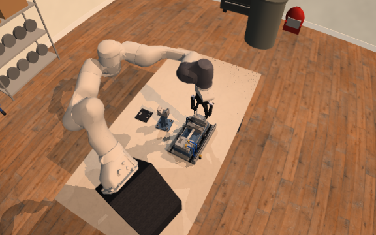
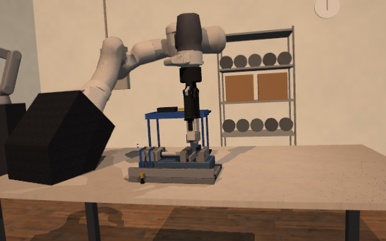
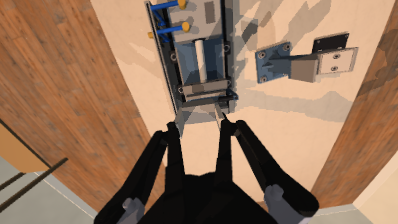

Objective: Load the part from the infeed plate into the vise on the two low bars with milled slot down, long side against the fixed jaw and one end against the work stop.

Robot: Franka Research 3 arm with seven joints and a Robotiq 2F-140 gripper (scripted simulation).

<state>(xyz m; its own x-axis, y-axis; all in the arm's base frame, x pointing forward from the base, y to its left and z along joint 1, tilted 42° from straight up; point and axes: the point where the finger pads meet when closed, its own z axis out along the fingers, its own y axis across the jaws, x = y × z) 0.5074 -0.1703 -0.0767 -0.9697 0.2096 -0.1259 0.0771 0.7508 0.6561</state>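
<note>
My gripper is now 3 cm above the part. Round my hand: vise 13 cm below, 7 cm behind, 2 cm to the left; dark infeed plate 39 cm to the left, 16 cm below, 3 cm behind.
</note>
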